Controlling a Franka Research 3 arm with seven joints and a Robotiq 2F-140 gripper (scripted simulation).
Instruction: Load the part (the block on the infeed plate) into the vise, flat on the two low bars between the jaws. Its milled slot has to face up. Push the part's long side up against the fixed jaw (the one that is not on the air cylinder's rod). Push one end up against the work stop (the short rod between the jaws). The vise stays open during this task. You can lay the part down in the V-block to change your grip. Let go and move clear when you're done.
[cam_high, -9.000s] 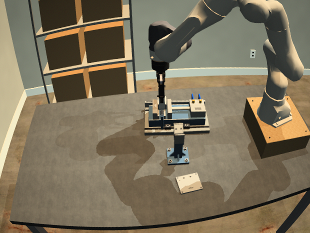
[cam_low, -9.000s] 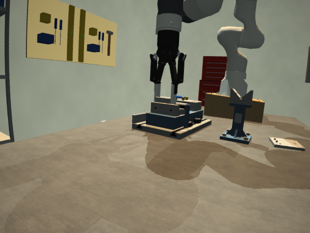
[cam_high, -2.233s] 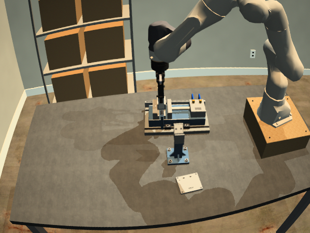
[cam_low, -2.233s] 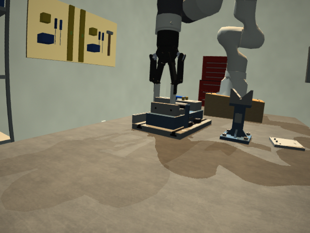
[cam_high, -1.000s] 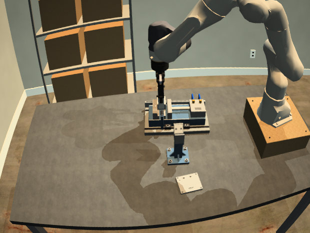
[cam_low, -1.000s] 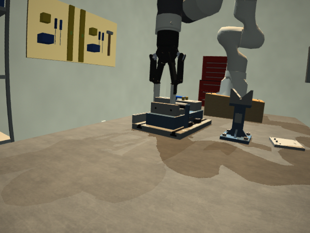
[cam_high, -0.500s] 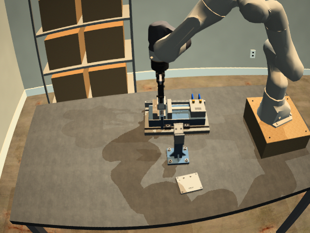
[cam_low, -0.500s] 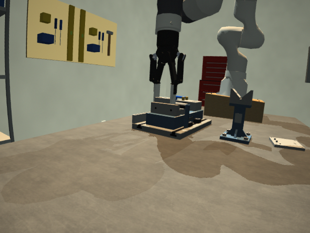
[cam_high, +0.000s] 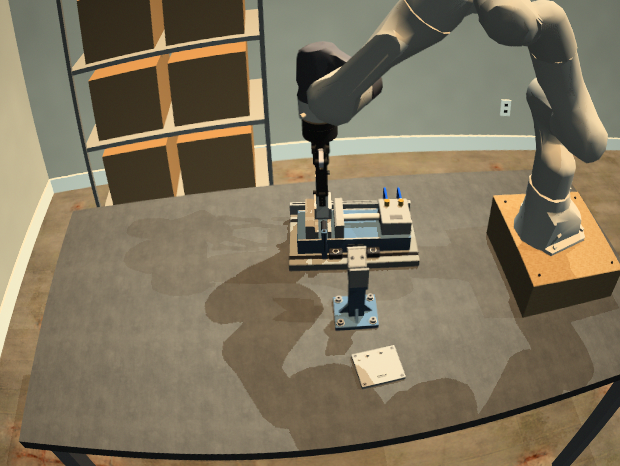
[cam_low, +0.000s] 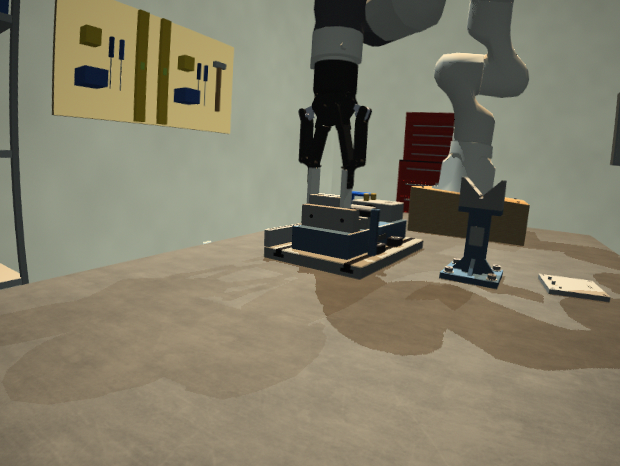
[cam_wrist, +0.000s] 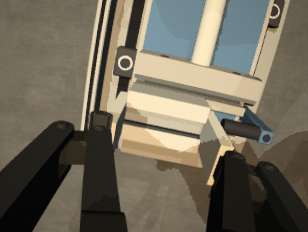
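The part is 2 cm below my hand. Round my hand: fixed jaw: 3 cm ahead, 1 cm to the left, 5 cm below; then moving jaw: 3 cm behind, 3 cm to the left, 5 cm below; then work stop rod: 1 cm ahead, 7 cm to the left, 3 cm below.
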